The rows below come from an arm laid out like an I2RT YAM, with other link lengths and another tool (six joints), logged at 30 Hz.
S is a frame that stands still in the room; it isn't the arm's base.
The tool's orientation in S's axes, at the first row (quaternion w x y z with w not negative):
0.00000 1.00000 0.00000 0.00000
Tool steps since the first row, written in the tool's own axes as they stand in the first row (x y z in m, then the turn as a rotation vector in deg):
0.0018 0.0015 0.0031 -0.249 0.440 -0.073
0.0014 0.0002 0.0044 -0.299 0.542 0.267
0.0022 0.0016 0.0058 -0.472 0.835 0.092
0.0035 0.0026 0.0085 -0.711 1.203 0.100
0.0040 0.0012 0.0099 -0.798 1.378 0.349
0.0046 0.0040 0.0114 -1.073 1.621 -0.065
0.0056 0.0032 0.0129 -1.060 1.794 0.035
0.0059 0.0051 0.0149 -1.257 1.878 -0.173
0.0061 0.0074 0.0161 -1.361 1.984 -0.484
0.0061 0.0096 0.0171 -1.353 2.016 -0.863
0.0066 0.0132 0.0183 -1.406 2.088 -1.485
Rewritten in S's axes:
0.0018 -0.0015 -0.0031 -0.249 -0.440 0.073
0.0014 -0.0002 -0.0044 -0.299 -0.542 -0.267
0.0022 -0.0016 -0.0058 -0.472 -0.835 -0.092
0.0035 -0.0026 -0.0085 -0.711 -1.203 -0.100
0.0040 -0.0012 -0.0099 -0.798 -1.378 -0.349
0.0046 -0.0040 -0.0114 -1.073 -1.621 0.065
0.0056 -0.0032 -0.0129 -1.060 -1.794 -0.035
0.0059 -0.0051 -0.0149 -1.257 -1.878 0.173
0.0061 -0.0074 -0.0161 -1.361 -1.984 0.484
0.0061 -0.0096 -0.0171 -1.353 -2.016 0.863
0.0066 -0.0132 -0.0183 -1.406 -2.088 1.485

